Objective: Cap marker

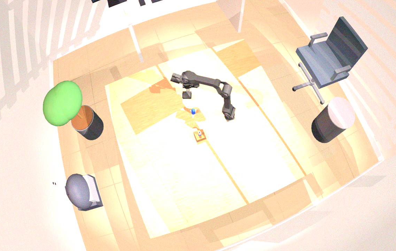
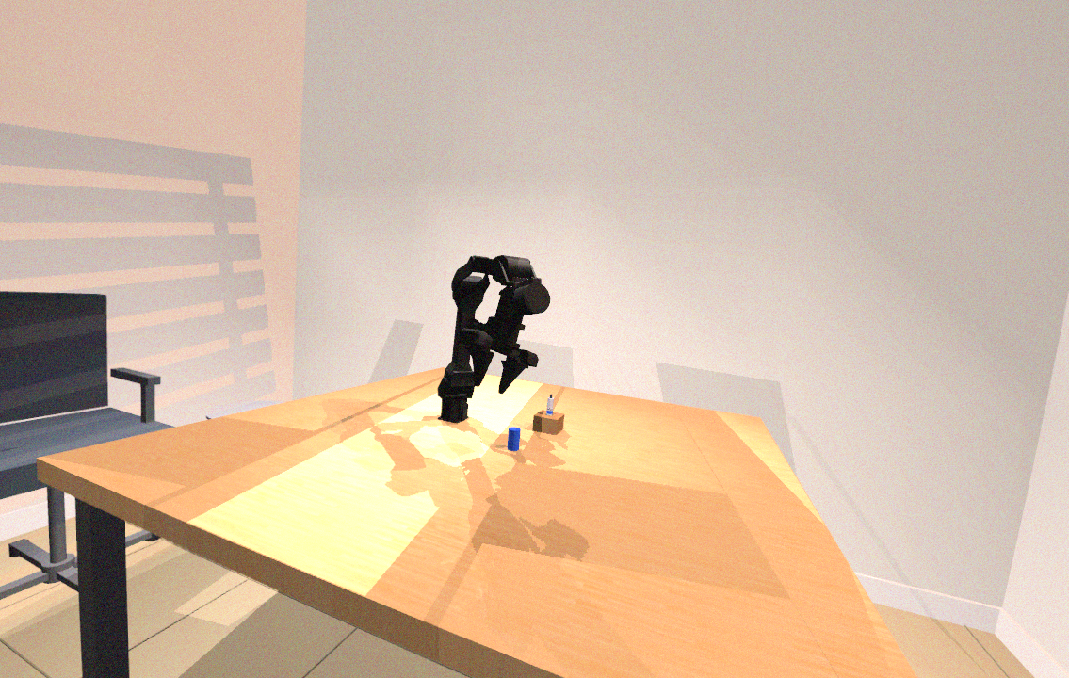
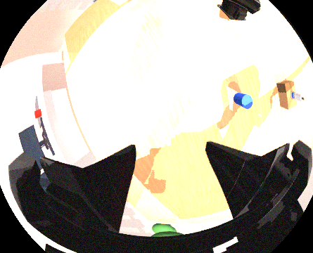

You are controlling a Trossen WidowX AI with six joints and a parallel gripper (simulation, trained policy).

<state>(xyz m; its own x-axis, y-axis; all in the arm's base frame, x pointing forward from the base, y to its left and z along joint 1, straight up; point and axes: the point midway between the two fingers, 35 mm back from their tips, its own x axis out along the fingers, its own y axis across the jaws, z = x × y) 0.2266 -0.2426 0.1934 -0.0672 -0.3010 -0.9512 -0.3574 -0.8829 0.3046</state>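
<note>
The blue cap is 10 mm ahead of my gripper tip, 130 mm to the left of it and 140 mm below it. From my gripper tip the other things lie so: wooden holder block: 30 mm ahead, 320 mm to the left, 140 mm below.
</note>
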